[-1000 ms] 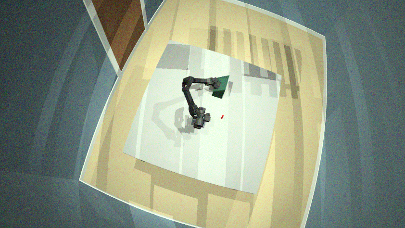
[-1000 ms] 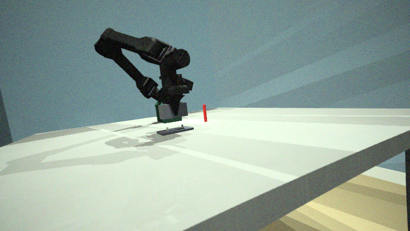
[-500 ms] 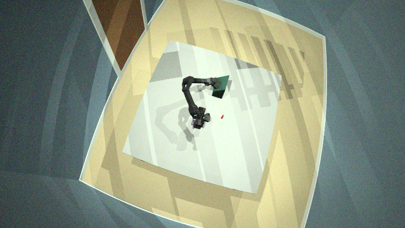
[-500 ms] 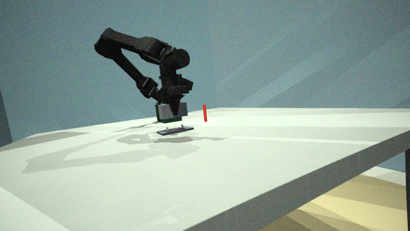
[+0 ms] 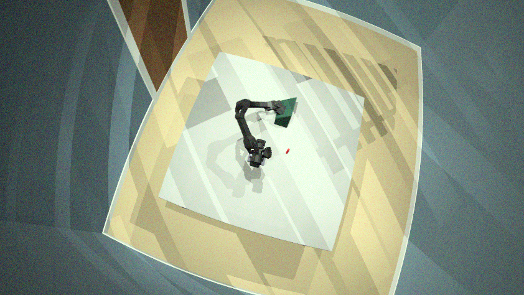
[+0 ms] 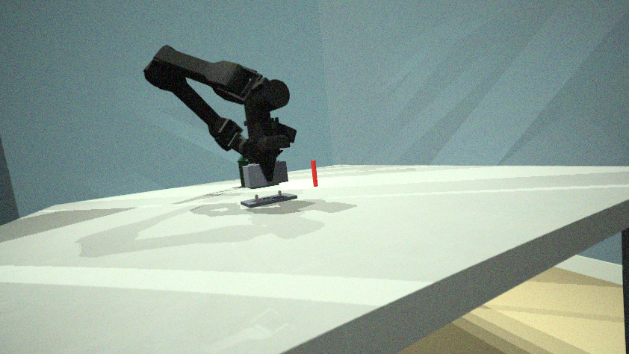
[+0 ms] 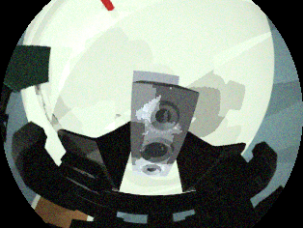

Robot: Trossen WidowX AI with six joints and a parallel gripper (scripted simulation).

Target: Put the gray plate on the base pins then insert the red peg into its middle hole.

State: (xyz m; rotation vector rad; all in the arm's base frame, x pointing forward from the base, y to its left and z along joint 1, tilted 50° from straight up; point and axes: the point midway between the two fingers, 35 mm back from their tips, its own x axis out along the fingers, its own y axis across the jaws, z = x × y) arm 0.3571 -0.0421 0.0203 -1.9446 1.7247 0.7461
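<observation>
The base is 40 mm below my gripper tip. Round my gripper tip: gray plate (30 mm above); then red peg (180 mm to the left, 120 mm behind, 10 mm below).
</observation>
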